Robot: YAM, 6 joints.
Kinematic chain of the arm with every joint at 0, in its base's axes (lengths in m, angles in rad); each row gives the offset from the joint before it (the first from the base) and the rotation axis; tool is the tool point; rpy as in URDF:
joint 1: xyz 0 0 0.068 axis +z
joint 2: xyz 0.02 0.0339 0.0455 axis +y
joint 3: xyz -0.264 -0.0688 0 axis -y
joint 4: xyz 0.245 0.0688 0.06 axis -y
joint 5: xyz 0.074 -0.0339 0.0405 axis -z
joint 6: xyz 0.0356 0 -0.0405 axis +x
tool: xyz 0 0 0 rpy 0 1.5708 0
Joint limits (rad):
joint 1: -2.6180..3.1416
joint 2: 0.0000..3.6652
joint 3: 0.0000..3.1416
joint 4: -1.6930..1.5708
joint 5: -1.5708..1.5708
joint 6: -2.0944..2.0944
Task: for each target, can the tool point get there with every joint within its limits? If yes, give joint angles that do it. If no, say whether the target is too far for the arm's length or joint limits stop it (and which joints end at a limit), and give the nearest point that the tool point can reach.
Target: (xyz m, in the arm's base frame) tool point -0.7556 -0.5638 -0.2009
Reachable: no: too far | nearest point -0.4908 -0.3662 -0.0883 | short by 0.349 m
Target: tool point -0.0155 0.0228 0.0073
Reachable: yes | joints 0.2478 3.2306 0.4282 -0.9364 -0.8163 1.4227
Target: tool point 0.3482 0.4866 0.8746
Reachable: no: too far | nearest point 0.2320 0.3242 0.6118 | short by 0.330 m
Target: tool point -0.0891 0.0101 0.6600
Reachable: yes | joints -0.0791 0.8966 1.8671 0.9128 -0.0850 0.0842
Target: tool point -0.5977 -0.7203 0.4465
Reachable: no: too far | nearest point -0.3884 -0.4680 0.3273 | short by 0.349 m
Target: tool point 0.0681 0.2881 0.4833
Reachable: yes | joints 1.3262 1.5141 1.9585 -0.9525 -0.1044 1.6107
